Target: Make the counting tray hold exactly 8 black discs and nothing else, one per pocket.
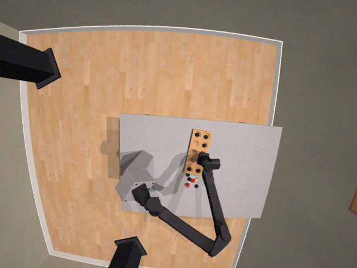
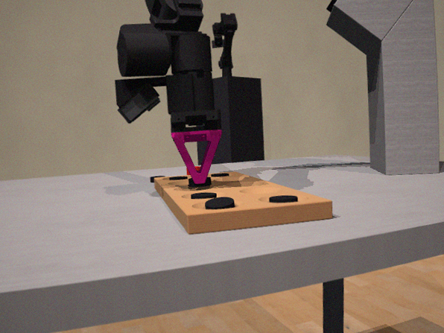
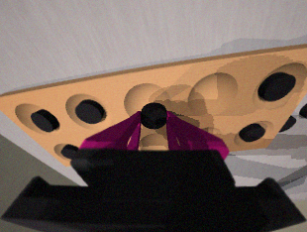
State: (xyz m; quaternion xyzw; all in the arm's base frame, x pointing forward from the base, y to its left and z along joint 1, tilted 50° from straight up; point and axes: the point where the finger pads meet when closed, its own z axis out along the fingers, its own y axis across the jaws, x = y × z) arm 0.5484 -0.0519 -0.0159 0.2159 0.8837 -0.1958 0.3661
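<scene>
My hand is 20 mm to the right of the wooden counting tray, 20 mm past it and 20 mm above it. From my hand the other things lie so: tan disc (210 mm to the right, 100 mm behind, 30 mm below); red disc (210 mm to the right, 140 mm behind, 30 mm below); red cube (230 mm to the right, 190 mm behind, 20 mm below).
</scene>
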